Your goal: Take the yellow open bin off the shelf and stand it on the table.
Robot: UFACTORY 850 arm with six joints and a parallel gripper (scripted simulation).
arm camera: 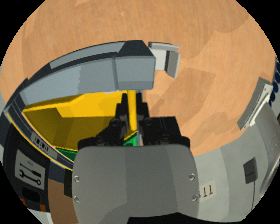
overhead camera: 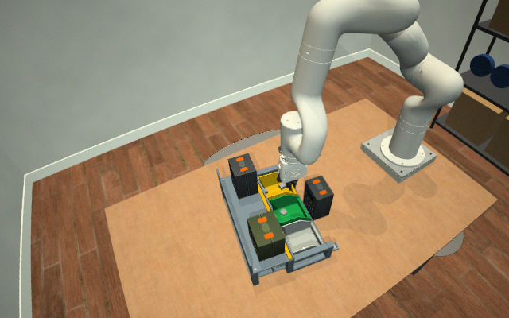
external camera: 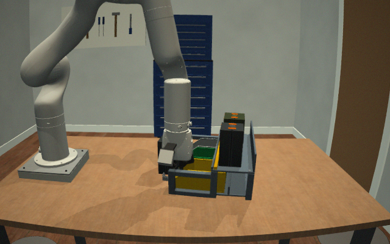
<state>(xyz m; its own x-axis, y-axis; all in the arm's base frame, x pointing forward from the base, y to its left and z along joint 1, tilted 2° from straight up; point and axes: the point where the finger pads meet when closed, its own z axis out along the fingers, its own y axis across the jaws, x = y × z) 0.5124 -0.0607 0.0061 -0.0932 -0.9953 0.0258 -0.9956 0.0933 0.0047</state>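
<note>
Right now my hand is 8 cm short of the yellow bin and 1 cm to the left of it. The rest, counted from my hand: grey bin: 10 cm ahead, 22 cm to the left; olive box: 20 cm ahead, 21 cm to the left, 10 cm above; green bin: 9 cm ahead, 10 cm to the left.
</note>
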